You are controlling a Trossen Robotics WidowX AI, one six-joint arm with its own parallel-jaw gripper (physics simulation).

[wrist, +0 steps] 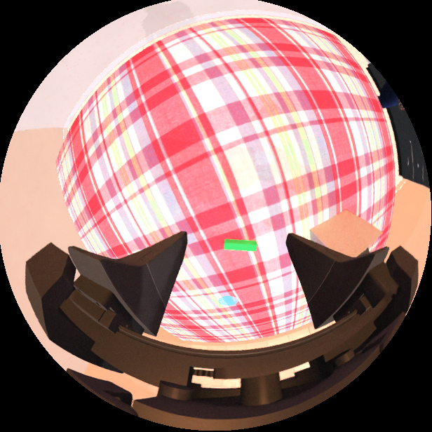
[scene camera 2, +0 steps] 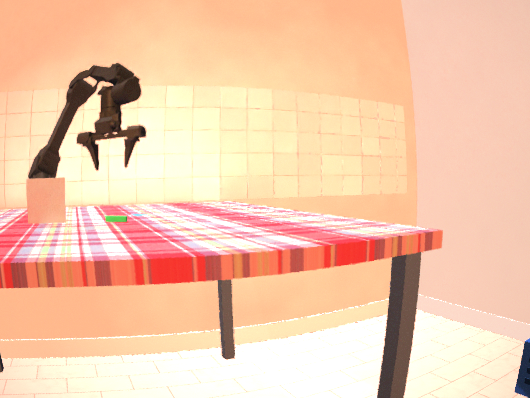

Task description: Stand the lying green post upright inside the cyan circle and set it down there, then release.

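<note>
The green post lies flat on the checked cloth. In the wrist view it shows between the two fingertips, far below them. The cyan circle is a small flat disc on the cloth. It lies a short way from the post, apart from it, and nothing stands on it. My gripper is open and empty. It points down and hangs high above the post and the table.
The table has a red and white checked top, and its front edge and right corner show in the scene view. A pinkish block stands under the arm's base, to the left of the post in the scene view.
</note>
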